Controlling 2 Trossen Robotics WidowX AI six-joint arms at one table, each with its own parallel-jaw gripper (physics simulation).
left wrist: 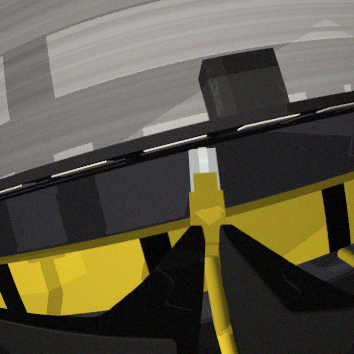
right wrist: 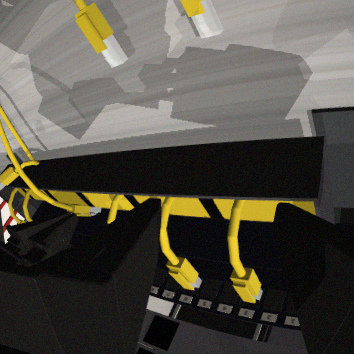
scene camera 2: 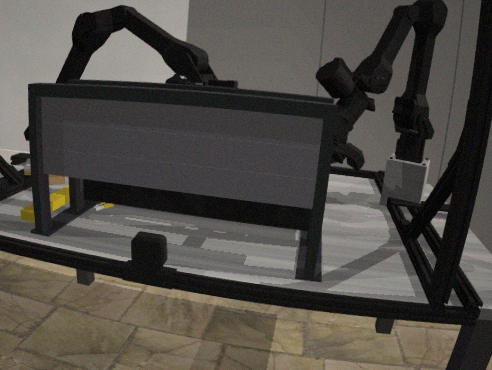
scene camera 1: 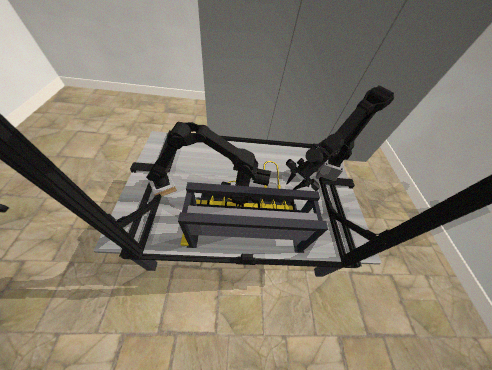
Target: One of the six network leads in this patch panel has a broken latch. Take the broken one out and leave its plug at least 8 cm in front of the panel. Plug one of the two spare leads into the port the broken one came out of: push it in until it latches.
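Frame: origin at the left arm's base, x right, y ahead, z up, level; millimetres.
Where they show: left gripper, fingertip midpoint: (left wrist: 209, 236) (right wrist: 73, 214) (scene camera 1: 238, 205); right gripper, fingertip midpoint: (right wrist: 219, 212) (scene camera 1: 289, 187); left arm's base at its link origin: (scene camera 1: 161, 182); right arm's base at its link origin: (scene camera 2: 409, 159) (scene camera 1: 334, 161).
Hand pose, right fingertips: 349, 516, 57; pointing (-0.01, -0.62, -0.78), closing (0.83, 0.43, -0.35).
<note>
Things, the pixels of their top centre, and the offset from my right fingertips, as dx, dy, dz. "spot": a spot on its surface instead.
- dark frame at its top centre: (scene camera 2: 189, 85) (scene camera 1: 254, 192) +27, -249, +162
- yellow plug at a spot on its surface: (left wrist: 206, 202) spot: -42, -265, -51
- yellow lead at a spot on its surface: (right wrist: 82, 209) spot: -44, -254, -55
- further plug at a spot on its surface: (right wrist: 9, 175) spot: -152, -290, -46
- yellow cable loop at a spot on its surface: (scene camera 1: 270, 161) spot: -243, +87, -95
The patch panel sits in a dark frame (scene camera 1: 252, 220) (scene camera 2: 175, 145). In the left wrist view a yellow plug (left wrist: 206, 202) with a clear tip points at the dark panel face. My left gripper (left wrist: 209, 236) is shut on its rear end, the cable running back between the fingers. Whether the tip is inside a port cannot be told. My right gripper (scene camera 1: 293, 184) (right wrist: 219, 212) is open and empty in front of the panel. Beyond its fingers two yellow plugs (right wrist: 183, 273) (right wrist: 246, 286) sit at numbered ports. Two loose plugs (right wrist: 95, 27) (right wrist: 195, 6) lie at the top. No latch damage can be made out.
A black bar (right wrist: 175, 170) crosses above the ports in the right wrist view. Another yellow lead (right wrist: 82, 209) crosses at the left, near a further plug (right wrist: 9, 175). A yellow cable loop (scene camera 1: 270, 162) stands between the arms. A yellow block (scene camera 2: 47, 204) lies by the frame's left leg.
</note>
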